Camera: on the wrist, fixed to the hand. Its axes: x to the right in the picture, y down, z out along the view.
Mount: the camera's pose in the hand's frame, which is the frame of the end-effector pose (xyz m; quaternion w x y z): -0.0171 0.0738 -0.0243 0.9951 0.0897 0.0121 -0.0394
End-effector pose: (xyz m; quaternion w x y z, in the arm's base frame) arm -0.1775 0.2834 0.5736 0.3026 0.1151 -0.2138 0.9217
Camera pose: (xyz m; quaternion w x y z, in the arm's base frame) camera -0.2108 0.2324 0.5224 0.3297 0.1389 -0.1219 0.9258
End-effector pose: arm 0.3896 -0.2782 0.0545 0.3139 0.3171 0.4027 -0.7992
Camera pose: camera 0.4619 -0.2888 0.0231 0.2476 0.3375 0.3453 -0.8400
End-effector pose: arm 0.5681 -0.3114 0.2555 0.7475 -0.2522 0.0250 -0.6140
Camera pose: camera 0.6223 -0.2951 0.1996 0.7420 -0.1775 -0.0311 -0.6458
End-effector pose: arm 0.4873 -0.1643 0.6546 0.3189 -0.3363 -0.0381 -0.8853
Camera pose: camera 0.5267 -0.2205 0.6144 0.3131 -0.2938 -0.1267 -0.8942
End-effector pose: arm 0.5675 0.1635 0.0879 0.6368 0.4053 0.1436 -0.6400
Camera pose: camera 0.6420 0.1816 0.1091 0.5704 0.4625 0.1092 -0.6699
